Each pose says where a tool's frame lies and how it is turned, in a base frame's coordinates. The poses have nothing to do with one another.
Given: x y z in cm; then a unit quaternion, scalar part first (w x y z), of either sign.
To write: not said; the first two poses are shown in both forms.
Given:
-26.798, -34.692, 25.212, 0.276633, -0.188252, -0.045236, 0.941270
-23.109, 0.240, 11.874, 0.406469, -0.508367, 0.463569, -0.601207
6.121, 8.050, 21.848, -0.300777, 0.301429, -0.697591, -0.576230
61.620, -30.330, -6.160, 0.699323, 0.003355, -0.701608, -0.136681
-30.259, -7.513, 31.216, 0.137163, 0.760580, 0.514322, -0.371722
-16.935, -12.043, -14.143, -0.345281, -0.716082, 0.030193, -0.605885
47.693, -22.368, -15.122, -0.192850, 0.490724, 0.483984, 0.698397
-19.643, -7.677, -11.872, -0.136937, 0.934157, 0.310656, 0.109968
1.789, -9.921, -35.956, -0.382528, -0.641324, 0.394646, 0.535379
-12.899, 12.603, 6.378, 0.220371, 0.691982, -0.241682, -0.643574
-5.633, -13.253, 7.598, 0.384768, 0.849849, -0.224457, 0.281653
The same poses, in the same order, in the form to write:
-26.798, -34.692, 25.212, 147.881, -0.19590, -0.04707, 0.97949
-23.109, 0.240, 11.874, 132.034, -0.55640, 0.50737, -0.65802
6.121, 8.050, 21.848, 144.991, -0.31606, 0.73146, 0.60421
61.620, -30.330, -6.160, 91.255, 0.00469, -0.98154, -0.19121
-30.259, -7.513, 31.216, 164.233, 0.76784, 0.51923, -0.37527
-16.935, -12.043, -14.143, 139.602, 0.76301, -0.03217, 0.64559
47.693, -22.368, -15.122, 157.762, -0.50011, -0.49324, -0.71176
-19.643, -7.677, -11.872, 164.259, -0.94304, -0.31361, -0.11101
1.789, -9.921, -35.956, 135.019, 0.69412, -0.42713, -0.57945
-12.899, 12.603, 6.378, 154.538, 0.70942, -0.24777, -0.65979
-5.633, -13.253, 7.598, 134.741, 0.92073, -0.24318, 0.30515

